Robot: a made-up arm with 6 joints.
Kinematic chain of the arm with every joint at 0, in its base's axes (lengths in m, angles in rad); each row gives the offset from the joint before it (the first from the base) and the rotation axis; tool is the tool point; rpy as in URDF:
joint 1: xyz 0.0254 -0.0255 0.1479 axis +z
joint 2: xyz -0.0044 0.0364 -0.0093 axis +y
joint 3: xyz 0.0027 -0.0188 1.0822 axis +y
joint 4: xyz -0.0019 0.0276 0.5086 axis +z
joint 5: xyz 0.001 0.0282 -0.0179 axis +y
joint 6: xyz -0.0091 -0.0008 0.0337 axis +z
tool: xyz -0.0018 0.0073 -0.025 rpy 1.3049 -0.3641 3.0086
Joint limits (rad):
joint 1: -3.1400..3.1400
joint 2: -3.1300..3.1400
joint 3: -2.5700..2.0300
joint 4: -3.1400..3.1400
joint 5: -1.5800..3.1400
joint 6: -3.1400..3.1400
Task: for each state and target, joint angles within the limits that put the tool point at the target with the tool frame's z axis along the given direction. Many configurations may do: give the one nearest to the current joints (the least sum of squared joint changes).
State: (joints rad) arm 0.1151 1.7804 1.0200 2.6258 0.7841 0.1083
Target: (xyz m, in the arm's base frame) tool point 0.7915 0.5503 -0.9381 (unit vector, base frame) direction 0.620 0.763 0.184
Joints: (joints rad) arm 0.6113 2.1288 0.9898 1.9676 0.6542 -0.4204
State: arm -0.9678 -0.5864 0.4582 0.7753 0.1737 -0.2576
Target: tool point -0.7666 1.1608 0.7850 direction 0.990 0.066 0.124
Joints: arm -0.9288 -1.2618 0.4021 0.5003 0.6841 -0.7794
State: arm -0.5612 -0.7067 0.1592 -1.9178 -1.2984 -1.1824
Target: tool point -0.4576 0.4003 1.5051 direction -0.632 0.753 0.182
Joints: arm -0.6542 -0.2467 -0.6784 -1.8972 -1.3595 -1.8564
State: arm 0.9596 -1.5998 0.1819 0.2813 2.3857 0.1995
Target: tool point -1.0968 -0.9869 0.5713 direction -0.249 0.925 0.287
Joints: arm 0.7564 -1.4428 0.4521 -0.3940 2.3326 0.1544
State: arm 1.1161 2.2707 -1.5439 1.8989 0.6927 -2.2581
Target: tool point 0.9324 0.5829 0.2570 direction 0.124 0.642 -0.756
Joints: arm 0.5424 1.9183 -1.7022 1.6129 1.2654 -2.0214
